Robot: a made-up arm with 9 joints. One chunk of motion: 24 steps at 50 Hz.
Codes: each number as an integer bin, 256 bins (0 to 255) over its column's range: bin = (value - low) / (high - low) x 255, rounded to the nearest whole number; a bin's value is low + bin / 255 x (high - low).
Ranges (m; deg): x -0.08..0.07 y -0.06..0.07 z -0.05..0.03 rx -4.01..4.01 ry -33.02..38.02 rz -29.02..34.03
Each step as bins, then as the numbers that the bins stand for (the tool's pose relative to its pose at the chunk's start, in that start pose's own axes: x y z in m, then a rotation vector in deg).
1 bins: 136 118 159 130 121 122
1 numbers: 0.0000 0.0002 -0.0001 0.08 0.69 1.15
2 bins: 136 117 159 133 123 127
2 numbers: 0.0000 -0.0004 -0.0001 0.17 1.25 2.38
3 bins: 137 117 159 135 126 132
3 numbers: 0.0006 -0.0004 -0.0001 0.24 2.08 3.62
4 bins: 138 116 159 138 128 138
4 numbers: 0.0012 -0.0009 -0.0001 0.33 2.64 5.10
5 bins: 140 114 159 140 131 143
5 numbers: 0.0024 -0.0019 -0.0001 0.39 3.48 6.34
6 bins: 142 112 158 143 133 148
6 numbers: 0.0035 -0.0029 -0.0004 0.49 4.03 7.57
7 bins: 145 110 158 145 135 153
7 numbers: 0.0053 -0.0039 -0.0004 0.55 4.59 8.81
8 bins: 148 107 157 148 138 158
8 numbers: 0.0071 -0.0055 -0.0007 0.64 5.43 10.05
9 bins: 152 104 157 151 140 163
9 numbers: 0.0094 -0.0070 -0.0007 0.74 5.98 11.28
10 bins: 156 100 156 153 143 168
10 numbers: 0.0118 -0.0090 -0.0011 0.80 6.82 12.52
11 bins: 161 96 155 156 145 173
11 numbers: 0.0147 -0.0111 -0.0014 0.90 7.38 13.76
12 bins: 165 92 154 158 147 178
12 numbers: 0.0171 -0.0131 -0.0017 0.96 7.93 14.99
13 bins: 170 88 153 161 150 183
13 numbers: 0.0200 -0.0151 -0.0020 1.05 8.77 16.23
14 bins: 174 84 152 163 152 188
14 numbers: 0.0224 -0.0172 -0.0023 1.12 9.33 17.46
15 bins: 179 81 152 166 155 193
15 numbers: 0.0253 -0.0187 -0.0023 1.21 10.16 18.70
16 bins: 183 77 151 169 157 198
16 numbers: 0.0276 -0.0207 -0.0026 1.31 10.72 19.94
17 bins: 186 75 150 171 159 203
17 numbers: 0.0294 -0.0218 -0.0029 1.37 11.28 21.17
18 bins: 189 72 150 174 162 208
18 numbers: 0.0312 -0.0233 -0.0029 1.46 12.11 22.41
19 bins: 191 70 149 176 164 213
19 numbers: 0.0324 -0.0243 -0.0033 1.53 12.67 23.65
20 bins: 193 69 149 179 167 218
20 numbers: 0.0335 -0.0248 -0.0033 1.62 13.50 24.88
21 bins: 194 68 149 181 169 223
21 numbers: 0.0341 -0.0253 -0.0033 1.68 14.06 26.12
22 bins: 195 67 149 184 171 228
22 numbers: 0.0347 -0.0258 -0.0033 1.78 14.62 27.35
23 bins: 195 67 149 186 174 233
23 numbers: 0.0347 -0.0258 -0.0033 1.84 15.45 28.59
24 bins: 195 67 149 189 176 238
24 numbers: 0.0347 -0.0258 -0.0033 1.93 16.01 29.83
